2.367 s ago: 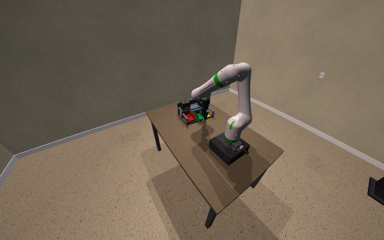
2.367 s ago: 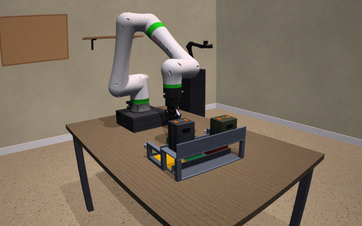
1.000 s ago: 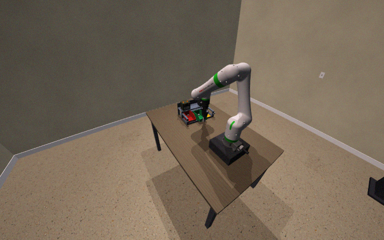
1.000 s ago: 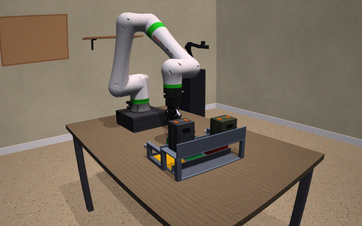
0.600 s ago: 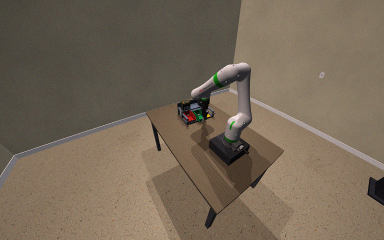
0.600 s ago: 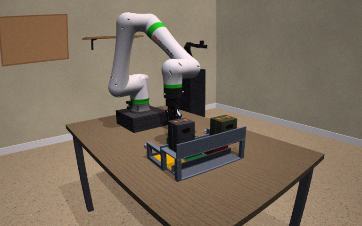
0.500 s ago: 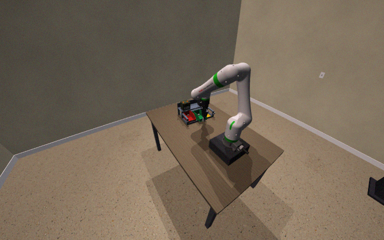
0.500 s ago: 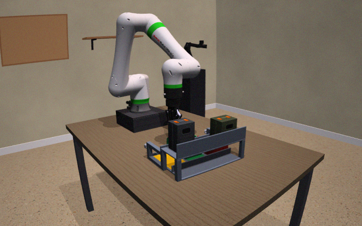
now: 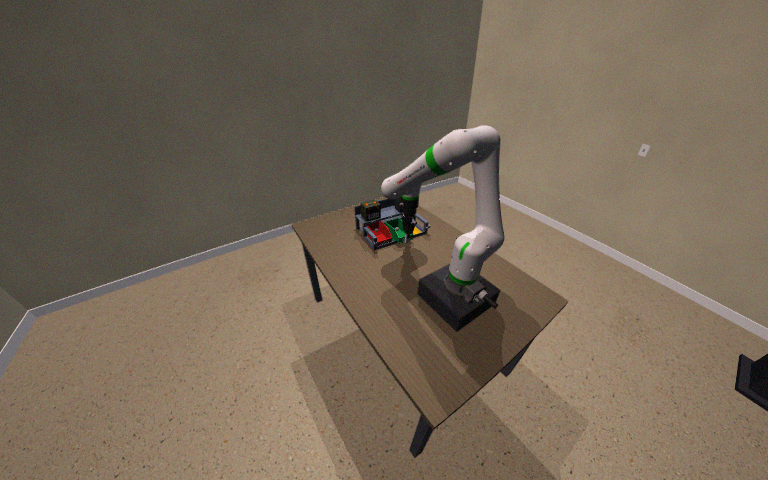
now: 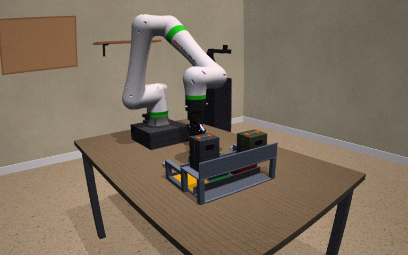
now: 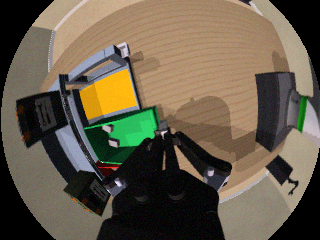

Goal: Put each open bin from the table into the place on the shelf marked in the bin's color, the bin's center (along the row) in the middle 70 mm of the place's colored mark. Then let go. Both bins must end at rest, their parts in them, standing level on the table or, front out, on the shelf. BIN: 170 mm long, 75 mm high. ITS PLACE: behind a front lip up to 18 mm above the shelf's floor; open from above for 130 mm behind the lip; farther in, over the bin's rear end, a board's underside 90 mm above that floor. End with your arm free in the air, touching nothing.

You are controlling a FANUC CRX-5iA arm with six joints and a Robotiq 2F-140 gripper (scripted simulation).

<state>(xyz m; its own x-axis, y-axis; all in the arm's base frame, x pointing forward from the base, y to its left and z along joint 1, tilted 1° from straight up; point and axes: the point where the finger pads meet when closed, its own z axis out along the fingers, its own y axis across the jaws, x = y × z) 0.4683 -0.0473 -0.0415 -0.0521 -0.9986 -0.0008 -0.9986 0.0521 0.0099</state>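
Right now my hand is 10 cm short of the green bin, 1 cm to the left of it and 1 cm above it. The rest, counted from my hand: olive box: 25 cm ahead, 10 cm to the left, 9 cm above; then black box: 23 cm ahead, 13 cm to the right, 10 cm above; then red bin: 15 cm ahead, 11 cm to the left, 2 cm below.
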